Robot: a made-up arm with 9 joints. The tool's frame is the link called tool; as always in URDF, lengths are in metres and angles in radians.
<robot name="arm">
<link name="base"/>
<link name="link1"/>
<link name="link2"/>
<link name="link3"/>
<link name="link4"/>
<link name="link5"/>
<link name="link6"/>
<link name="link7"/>
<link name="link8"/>
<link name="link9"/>
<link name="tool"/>
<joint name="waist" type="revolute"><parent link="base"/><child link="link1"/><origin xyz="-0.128 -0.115 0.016"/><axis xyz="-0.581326 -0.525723 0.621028"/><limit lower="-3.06" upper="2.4"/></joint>
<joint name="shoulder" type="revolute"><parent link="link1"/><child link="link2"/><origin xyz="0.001 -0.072 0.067"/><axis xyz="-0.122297 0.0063 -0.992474"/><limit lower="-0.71" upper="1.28"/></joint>
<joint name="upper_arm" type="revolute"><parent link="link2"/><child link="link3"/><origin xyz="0.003 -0.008 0.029"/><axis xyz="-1 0 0"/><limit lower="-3.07" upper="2.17"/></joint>
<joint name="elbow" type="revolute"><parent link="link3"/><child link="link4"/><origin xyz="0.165 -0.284 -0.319"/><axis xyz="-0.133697 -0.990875 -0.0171"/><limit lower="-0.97" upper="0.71"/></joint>
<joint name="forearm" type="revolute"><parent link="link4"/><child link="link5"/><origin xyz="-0.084 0.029 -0.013"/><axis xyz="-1 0 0"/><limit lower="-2.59" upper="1.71"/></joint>
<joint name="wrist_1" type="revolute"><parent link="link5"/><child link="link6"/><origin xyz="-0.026 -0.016 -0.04"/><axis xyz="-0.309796 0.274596 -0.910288"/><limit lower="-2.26" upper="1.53"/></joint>
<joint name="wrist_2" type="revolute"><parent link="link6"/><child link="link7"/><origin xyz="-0.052 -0.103 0.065"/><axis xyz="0 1 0"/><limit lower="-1.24" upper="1.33"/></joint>
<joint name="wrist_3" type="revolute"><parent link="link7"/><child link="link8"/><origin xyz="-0.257 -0.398 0.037"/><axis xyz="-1 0 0"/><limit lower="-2.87" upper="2.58"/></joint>
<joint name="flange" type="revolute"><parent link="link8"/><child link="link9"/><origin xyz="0.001 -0.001 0.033"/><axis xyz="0 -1 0"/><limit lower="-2.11" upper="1.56"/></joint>
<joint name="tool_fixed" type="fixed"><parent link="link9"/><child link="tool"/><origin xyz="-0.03 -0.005 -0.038" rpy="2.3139 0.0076 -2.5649"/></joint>
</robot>
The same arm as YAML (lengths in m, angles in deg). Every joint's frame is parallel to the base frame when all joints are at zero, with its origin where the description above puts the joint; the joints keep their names.
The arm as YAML. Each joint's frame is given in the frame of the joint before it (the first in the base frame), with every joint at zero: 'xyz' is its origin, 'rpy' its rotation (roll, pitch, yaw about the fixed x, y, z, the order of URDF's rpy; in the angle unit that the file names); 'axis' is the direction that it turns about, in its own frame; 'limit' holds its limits. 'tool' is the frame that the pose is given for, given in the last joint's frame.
units:
  length: m
  angle: deg
joints:
  - name: waist
    type: revolute
    origin:
      xyz: [-0.128, -0.115, 0.016]
      rpy: [0.0, 0.0, 0.0]
    axis: [-0.581326, -0.525723, 0.621028]
    limit:
      lower: -175.33
      upper: 137.51
  - name: shoulder
    type: revolute
    origin:
      xyz: [0.001, -0.072, 0.067]
      rpy: [0.0, 0.0, 0.0]
    axis: [-0.122297, 0.0063, -0.992474]
    limit:
      lower: -40.68
      upper: 73.34
  - name: upper_arm
    type: revolute
    origin:
      xyz: [0.003, -0.008, 0.029]
      rpy: [0.0, 0.0, 0.0]
    axis: [-1.0, 0.0, 0.0]
    limit:
      lower: -175.9
      upper: 124.33
  - name: elbow
    type: revolute
    origin:
      xyz: [0.165, -0.284, -0.319]
      rpy: [0.0, 0.0, 0.0]
    axis: [-0.133697, -0.990875, -0.0171]
    limit:
      lower: -55.58
      upper: 40.68
  - name: forearm
    type: revolute
    origin:
      xyz: [-0.084, 0.029, -0.013]
      rpy: [0.0, 0.0, 0.0]
    axis: [-1.0, 0.0, 0.0]
    limit:
      lower: -148.4
      upper: 97.98
  - name: wrist_1
    type: revolute
    origin:
      xyz: [-0.026, -0.016, -0.04]
      rpy: [0.0, 0.0, 0.0]
    axis: [-0.309796, 0.274596, -0.910288]
    limit:
      lower: -129.49
      upper: 87.66
  - name: wrist_2
    type: revolute
    origin:
      xyz: [-0.052, -0.103, 0.065]
      rpy: [0.0, 0.0, 0.0]
    axis: [0.0, 1.0, 0.0]
    limit:
      lower: -71.05
      upper: 76.2
  - name: wrist_3
    type: revolute
    origin:
      xyz: [-0.257, -0.398, 0.037]
      rpy: [0.0, 0.0, 0.0]
    axis: [-1.0, 0.0, 0.0]
    limit:
      lower: -164.44
      upper: 147.82
  - name: flange
    type: revolute
    origin:
      xyz: [0.001, -0.001, 0.033]
      rpy: [0.0, 0.0, 0.0]
    axis: [0.0, -1.0, 0.0]
    limit:
      lower: -120.89
      upper: 89.38
tool:
  origin:
    xyz: [-0.03, -0.005, -0.038]
    rpy: [132.58, 0.44, -146.96]

